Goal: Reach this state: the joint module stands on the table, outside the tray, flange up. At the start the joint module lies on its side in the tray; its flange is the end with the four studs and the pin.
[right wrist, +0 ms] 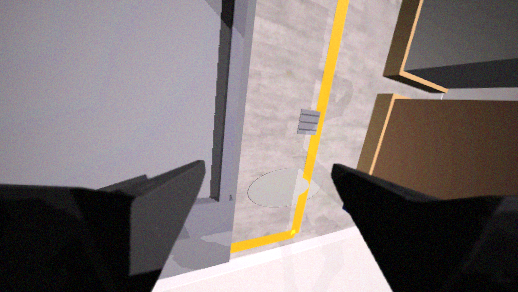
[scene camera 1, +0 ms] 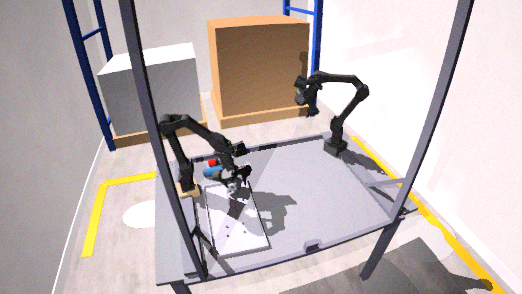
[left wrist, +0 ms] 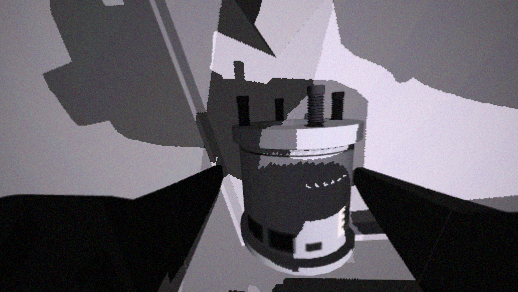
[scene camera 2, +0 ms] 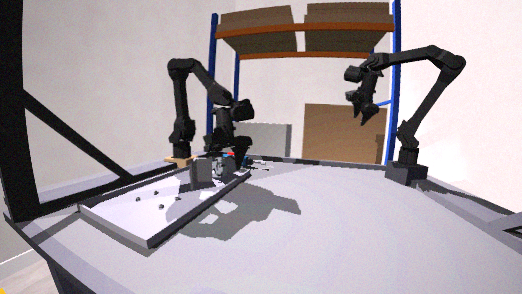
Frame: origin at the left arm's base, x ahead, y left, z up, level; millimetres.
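Seen in the pictures: left gripper, fingertip midpoint: [scene camera 1: 236, 187] [left wrist: 286, 172] [scene camera 2: 228, 170]; right gripper, fingertip midpoint: [right wrist: 269, 167] [scene camera 1: 302, 111] [scene camera 2: 357, 121]; left arm's base, link origin: [scene camera 1: 187, 187] [scene camera 2: 181, 156]; right arm's base, link origin: [scene camera 1: 336, 141] [scene camera 2: 407, 163].
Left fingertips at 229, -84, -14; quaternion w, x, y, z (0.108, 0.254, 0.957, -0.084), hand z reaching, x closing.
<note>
Pixels of each thing's middle, then the offset from my left fingertips to it, as dx, dy, dz. Level surfaces: height alone.
- joint module, body centre: [left wrist: 292, 164] [scene camera 2: 224, 165] [scene camera 1: 235, 186] -11, -8, +18
- tray, body centre: [scene camera 2: 184, 185] [scene camera 1: 231, 213] -78, -143, -10
- upright grey bracket, body centre: [scene camera 2: 200, 172] [scene camera 1: 236, 202] -43, -114, +21
- blue tool, body centre: [scene camera 2: 237, 160] [scene camera 1: 225, 169] -8, +149, +2
- red tool, body centre: [scene camera 1: 217, 161] -29, +235, -1
- table, surface height: dz -18
The joint module [scene camera 1: 231, 188] [scene camera 2: 217, 168] [left wrist: 300, 192] lies on its side in the tray [scene camera 1: 261, 222] [scene camera 2: 115, 226] [left wrist: 186, 95], near its far end. Its flange with the dark studs and pin points to the top of the left wrist view, along the tray. My left gripper [scene camera 1: 235, 180] [scene camera 2: 224, 162] [left wrist: 286, 172] is open, low over the module, with one finger at each side of its body and nothing gripped. The arm partly hides the module in both scene views. My right gripper [scene camera 1: 306, 106] [scene camera 2: 360, 119] [right wrist: 269, 167] is open and empty, high above the table's far right part.
An upright grey bracket [scene camera 2: 201, 173] stands in the tray beside the flange end. Several small dark nuts [scene camera 2: 161, 206] lie nearer the tray's front. A blue tool [scene camera 1: 212, 171] and a red tool [scene camera 1: 212, 162] lie behind the tray. The table [scene camera 1: 325, 190] extends to its right.
</note>
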